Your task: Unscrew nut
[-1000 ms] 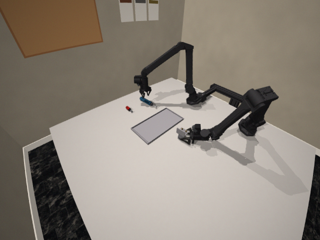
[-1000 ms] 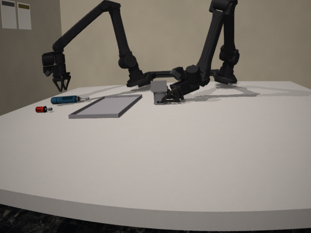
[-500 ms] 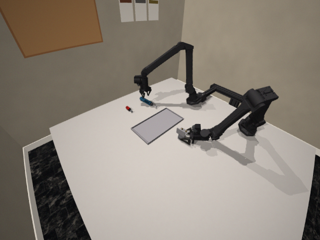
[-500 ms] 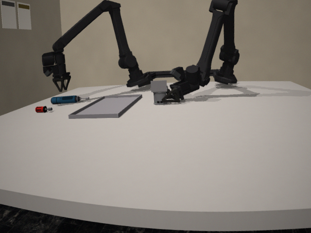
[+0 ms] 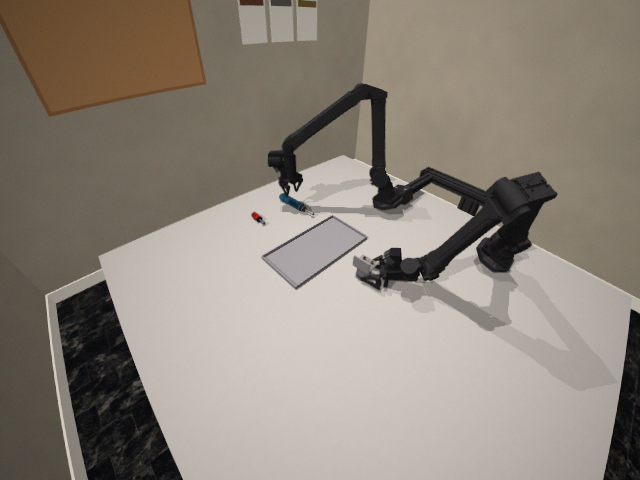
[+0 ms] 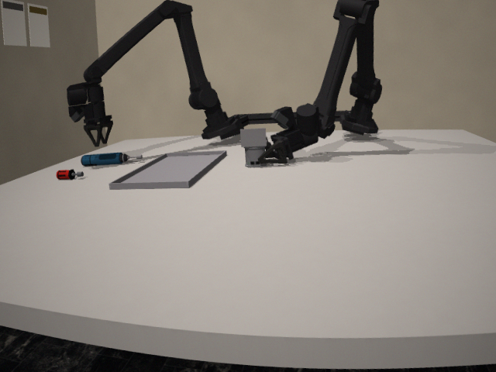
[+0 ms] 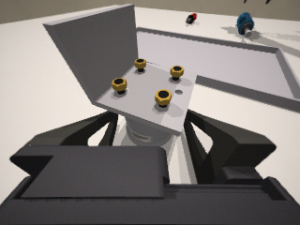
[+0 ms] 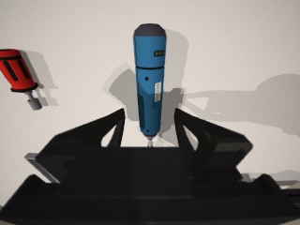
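Now: the joint module 1 cm above my left hand. Also, from my left hand: short red-handled tool: 9 cm ahead, 57 cm to the right, 1 cm below; l-shaped bracket: 5 cm above; grey tray: 3 cm ahead, 24 cm to the right, 2 cm below.
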